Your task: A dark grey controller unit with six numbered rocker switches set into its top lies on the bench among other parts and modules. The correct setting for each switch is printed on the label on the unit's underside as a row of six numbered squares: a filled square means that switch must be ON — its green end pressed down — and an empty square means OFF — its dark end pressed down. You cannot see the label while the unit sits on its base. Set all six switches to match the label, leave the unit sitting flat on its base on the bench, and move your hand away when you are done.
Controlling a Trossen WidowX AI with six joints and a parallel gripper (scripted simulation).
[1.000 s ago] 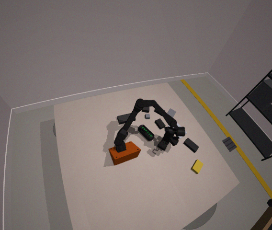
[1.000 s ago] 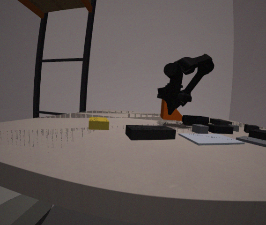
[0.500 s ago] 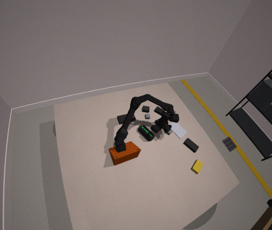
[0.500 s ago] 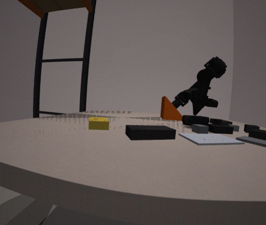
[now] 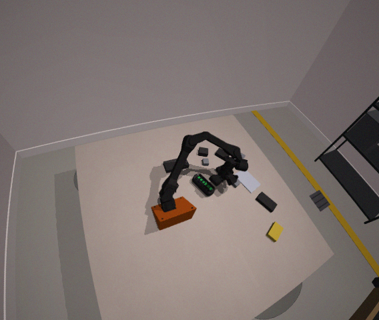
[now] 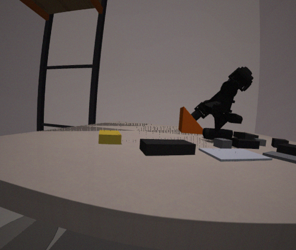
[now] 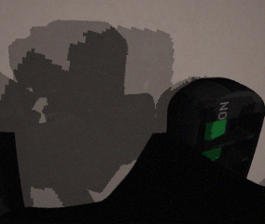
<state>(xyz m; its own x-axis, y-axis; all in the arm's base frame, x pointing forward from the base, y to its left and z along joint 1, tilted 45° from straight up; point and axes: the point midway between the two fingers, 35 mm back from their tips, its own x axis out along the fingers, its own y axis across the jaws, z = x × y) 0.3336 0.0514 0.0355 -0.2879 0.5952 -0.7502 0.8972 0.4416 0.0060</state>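
The small black block lies 11 cm ahead of my gripper tip, 8 cm to the left of it and 3 cm below it. Round my gripper tip: small grey block (15 cm ahead, 3 cm below, 2 cm to the right); then grey plate (27 cm ahead, 14 cm to the left, 4 cm below); then pale flat sheet (25 cm ahead, 4 cm below, 3 cm to the right).
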